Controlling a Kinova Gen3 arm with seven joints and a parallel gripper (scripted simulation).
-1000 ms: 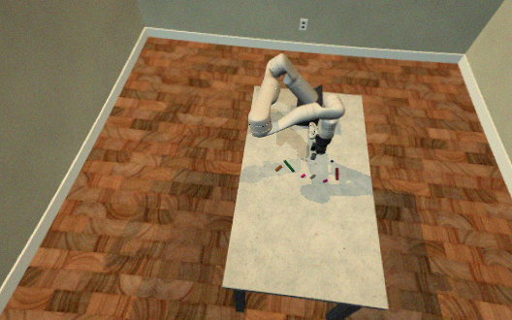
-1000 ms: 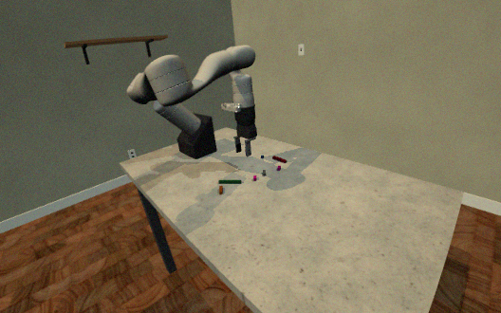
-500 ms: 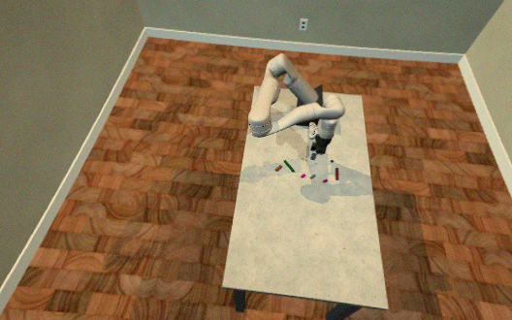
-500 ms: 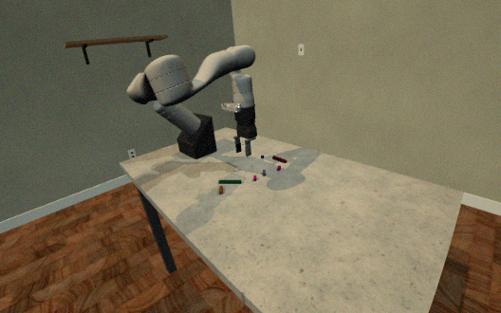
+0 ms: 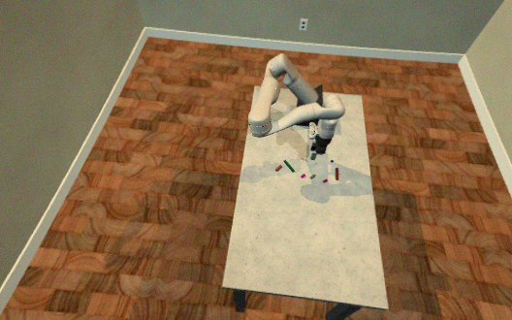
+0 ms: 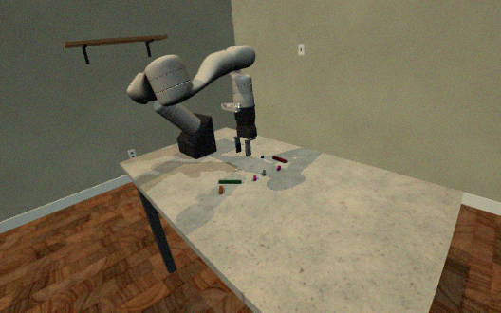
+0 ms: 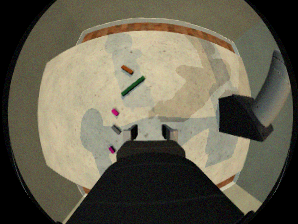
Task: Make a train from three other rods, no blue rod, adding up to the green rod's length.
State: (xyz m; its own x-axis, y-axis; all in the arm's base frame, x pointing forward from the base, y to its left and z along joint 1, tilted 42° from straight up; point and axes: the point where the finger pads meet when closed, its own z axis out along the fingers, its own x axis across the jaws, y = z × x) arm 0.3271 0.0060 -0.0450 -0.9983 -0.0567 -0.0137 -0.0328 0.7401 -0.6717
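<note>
My hand is 9 cm short of the grey rod, 7 cm above it and 2 cm to the right of it. From my hand the other things lie so: red rod (14 cm to the left, 7 cm below, 6 cm ahead); then green rod (11 cm to the right, 7 cm below, 5 cm ahead); then small blue rod (11 cm to the left, 7 cm below, 2 cm behind).
</note>
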